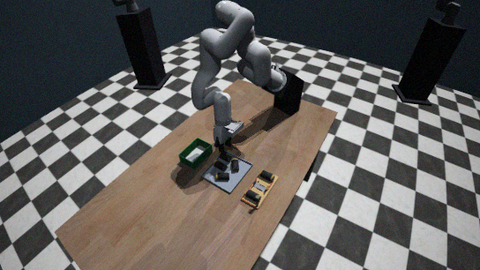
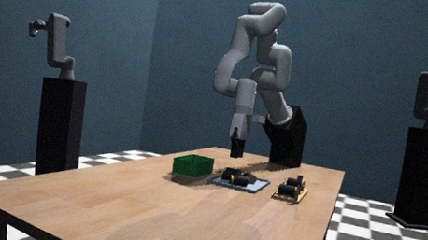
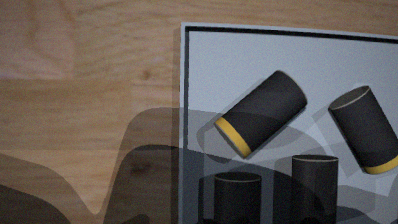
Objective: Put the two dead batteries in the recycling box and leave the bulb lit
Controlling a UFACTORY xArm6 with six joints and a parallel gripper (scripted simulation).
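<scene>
Right now my hand is 10 cm above the grey tray, 8 cm short of it and 2 cm to the right of it. The rest, counted from my hand: green recycling box: 16 cm to the right, 8 cm below, 1 cm ahead.
</scene>
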